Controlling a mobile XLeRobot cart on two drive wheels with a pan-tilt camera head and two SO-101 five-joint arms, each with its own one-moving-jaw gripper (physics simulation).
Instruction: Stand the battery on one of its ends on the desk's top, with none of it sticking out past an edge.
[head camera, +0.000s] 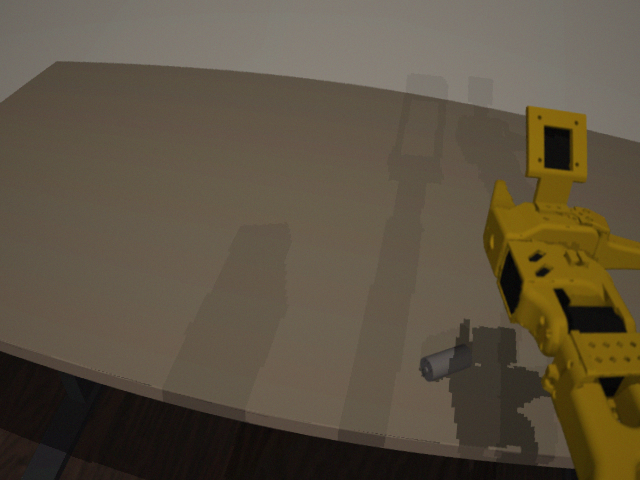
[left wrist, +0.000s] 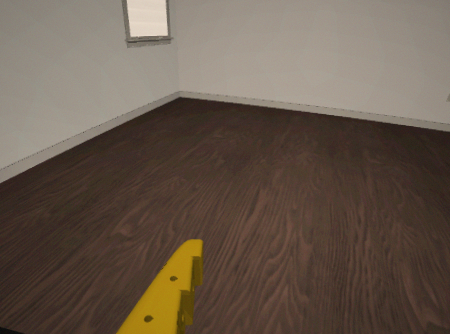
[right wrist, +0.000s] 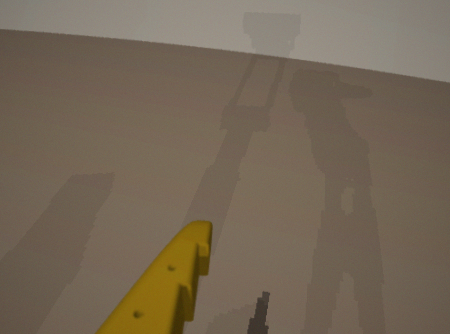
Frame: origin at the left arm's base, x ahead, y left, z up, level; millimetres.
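Seen in the pictures: left hand at its tool point: (left wrist: 202, 256); right hand at its tool point: (head camera: 502, 185) (right wrist: 210, 241).
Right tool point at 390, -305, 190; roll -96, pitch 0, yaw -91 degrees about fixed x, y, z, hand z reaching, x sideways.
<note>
A point is followed by its place in that frame, as x, y, z.
The grey battery (head camera: 444, 363) @[407, -309, -31] lies on its side on the desk's top (head camera: 155, 206) @[674, 39, -55] (right wrist: 150, 125) @[767, -167, -55], inward of the near edge. One round end faces lower left in the head view, and an arm shadow covers its right part. It does not show in the wrist views. My right gripper (head camera: 568, 222) is fully open above the desk, up and to the right of the battery in the head view. In the right wrist view, one notched jaw of the right gripper (right wrist: 200, 240) @[386, -304, 196] shows. My left gripper (left wrist: 190, 257) is fully open over the floor, with one notched jaw showing.
The desk's near edge (head camera: 289, 421) @[352, -159, -60] runs below the battery, and a dark desk leg (head camera: 49, 449) stands at lower left. A pale wall (head camera: 258, 31) @[1181, -50, 25] rises beyond the far edge. The left wrist view shows dark wooden floor (left wrist: 280, 200) @[-1498, 140, -775], walls and a window (left wrist: 148, 19) @[-3277, -1374, 253].
</note>
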